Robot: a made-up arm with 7 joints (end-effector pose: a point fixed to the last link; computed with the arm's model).
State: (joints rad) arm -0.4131 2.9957 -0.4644 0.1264 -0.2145 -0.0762 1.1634
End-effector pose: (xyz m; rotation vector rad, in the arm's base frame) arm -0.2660 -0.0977 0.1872 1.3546 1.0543 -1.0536
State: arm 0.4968 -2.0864 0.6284 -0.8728 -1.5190 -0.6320 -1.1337
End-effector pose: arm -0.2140 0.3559 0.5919 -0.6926 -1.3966 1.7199
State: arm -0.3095 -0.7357 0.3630 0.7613 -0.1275 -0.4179 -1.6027
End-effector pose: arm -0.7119 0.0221 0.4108 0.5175 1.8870 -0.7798
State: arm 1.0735 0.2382 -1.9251 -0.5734 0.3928 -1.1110 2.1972
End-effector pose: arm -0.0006 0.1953 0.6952 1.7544 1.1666 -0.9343
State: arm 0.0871 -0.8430 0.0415 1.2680 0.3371 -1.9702 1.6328
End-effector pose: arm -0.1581 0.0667 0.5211 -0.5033 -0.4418 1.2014
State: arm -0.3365 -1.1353 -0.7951 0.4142 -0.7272 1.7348 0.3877
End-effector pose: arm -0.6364 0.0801 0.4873 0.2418 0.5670 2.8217
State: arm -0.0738 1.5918 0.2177 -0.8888 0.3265 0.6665 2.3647
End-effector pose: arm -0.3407 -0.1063 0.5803 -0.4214 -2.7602 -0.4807
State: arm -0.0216 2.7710 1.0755 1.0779 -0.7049 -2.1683 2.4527
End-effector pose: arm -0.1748 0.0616 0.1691 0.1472 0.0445 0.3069
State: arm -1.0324 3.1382 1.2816 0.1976 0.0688 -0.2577 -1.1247
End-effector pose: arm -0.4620 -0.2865 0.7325 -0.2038 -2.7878 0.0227
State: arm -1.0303 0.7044 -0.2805 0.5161 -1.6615 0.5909 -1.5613
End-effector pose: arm 0.0993 -0.2365 0.4365 -0.7827 -0.4935 0.2599
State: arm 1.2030 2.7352 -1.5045 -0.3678 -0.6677 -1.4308 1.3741
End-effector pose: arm -0.0864 -0.0229 0.3964 -2.4778 0.8187 0.6006
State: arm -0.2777 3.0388 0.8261 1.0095 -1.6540 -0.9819 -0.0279
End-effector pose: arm -0.4570 -0.0112 0.6710 -1.1245 -2.0981 -0.6530
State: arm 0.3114 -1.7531 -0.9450 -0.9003 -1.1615 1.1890 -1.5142
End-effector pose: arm 0.0978 -0.0675 0.8914 -2.5074 -0.5917 0.4617
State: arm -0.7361 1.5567 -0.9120 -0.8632 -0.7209 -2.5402 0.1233
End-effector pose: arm 0.1641 -0.1682 0.3032 -2.3694 0.4149 0.3724
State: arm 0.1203 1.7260 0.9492 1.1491 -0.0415 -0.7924 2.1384
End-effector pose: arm -0.1320 0.1878 0.6393 2.8892 -0.3789 -0.1596
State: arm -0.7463 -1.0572 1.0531 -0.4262 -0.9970 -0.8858 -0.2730
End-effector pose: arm -0.0939 0.0194 0.2290 2.1102 0.5465 -1.5477
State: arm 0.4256 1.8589 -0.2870 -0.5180 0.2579 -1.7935 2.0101
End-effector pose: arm -0.2711 -0.0492 0.5928 -2.2614 0.7303 -1.2563
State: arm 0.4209 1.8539 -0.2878 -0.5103 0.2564 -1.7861 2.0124
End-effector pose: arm -0.2714 -0.0491 0.5928 -2.2611 0.7216 -1.2529
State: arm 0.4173 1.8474 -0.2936 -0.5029 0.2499 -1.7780 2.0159
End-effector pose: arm -0.2720 -0.0486 0.5924 -2.2585 0.7158 -1.2505
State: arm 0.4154 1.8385 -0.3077 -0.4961 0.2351 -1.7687 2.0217
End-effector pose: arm -0.2734 -0.0476 0.5916 -2.2522 0.7146 -1.2500
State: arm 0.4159 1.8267 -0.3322 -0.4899 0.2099 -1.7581 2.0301
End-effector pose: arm -0.2755 -0.0458 0.5902 -2.2415 0.7193 -1.2512
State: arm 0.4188 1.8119 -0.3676 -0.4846 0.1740 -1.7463 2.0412
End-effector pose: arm -0.2784 -0.0433 0.5882 -2.2260 0.7302 -1.2540
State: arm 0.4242 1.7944 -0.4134 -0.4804 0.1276 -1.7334 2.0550
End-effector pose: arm -0.2818 -0.0396 0.5858 -2.2065 0.7467 -1.2587
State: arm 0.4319 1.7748 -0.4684 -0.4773 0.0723 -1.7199 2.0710
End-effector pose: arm -0.2857 -0.0350 0.5833 -2.1834 0.7687 -1.2642
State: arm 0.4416 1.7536 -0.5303 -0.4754 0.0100 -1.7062 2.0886
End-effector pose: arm -0.2897 -0.0293 0.5808 -2.1579 0.7949 -1.2701
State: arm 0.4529 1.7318 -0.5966 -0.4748 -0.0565 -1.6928 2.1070
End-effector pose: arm -0.2935 -0.0227 0.5787 -2.1310 0.8244 -1.2760
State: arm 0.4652 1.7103 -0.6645 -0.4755 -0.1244 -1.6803 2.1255
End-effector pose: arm -0.2970 -0.0156 0.5772 -2.1039 0.8560 -1.2815
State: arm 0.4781 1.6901 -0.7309 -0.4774 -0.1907 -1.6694 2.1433
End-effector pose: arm -0.3000 -0.0081 0.5763 -2.0778 0.8888 -1.2864
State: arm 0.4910 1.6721 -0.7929 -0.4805 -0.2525 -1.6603 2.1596
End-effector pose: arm -0.3024 -0.0007 0.5761 -2.0540 0.9212 -1.2906
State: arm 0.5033 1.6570 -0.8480 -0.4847 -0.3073 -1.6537 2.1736
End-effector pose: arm -0.3042 0.0061 0.5765 -2.0334 0.9526 -1.2940
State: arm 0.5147 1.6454 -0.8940 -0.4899 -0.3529 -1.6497 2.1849
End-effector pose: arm -0.3053 0.0122 0.5772 -2.0165 0.9820 -1.2969
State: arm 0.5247 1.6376 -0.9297 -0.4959 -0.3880 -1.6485 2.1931
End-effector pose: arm -0.3060 0.0172 0.5780 -2.0038 1.0089 -1.2993
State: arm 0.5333 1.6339 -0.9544 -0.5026 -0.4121 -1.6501 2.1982
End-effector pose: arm -0.3062 0.0210 0.5788 -1.9955 1.0330 -1.3016
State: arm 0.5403 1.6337 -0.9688 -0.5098 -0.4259 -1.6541 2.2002
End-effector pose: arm -0.3061 0.0237 0.5794 -1.9912 1.0538 -1.3039
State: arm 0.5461 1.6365 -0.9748 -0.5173 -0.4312 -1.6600 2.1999
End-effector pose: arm -0.3058 0.0254 0.5797 -1.9900 1.0719 -1.3063
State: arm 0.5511 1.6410 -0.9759 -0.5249 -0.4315 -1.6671 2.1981
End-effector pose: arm -0.3055 0.0264 0.5799 -1.9904 1.0884 -1.3086
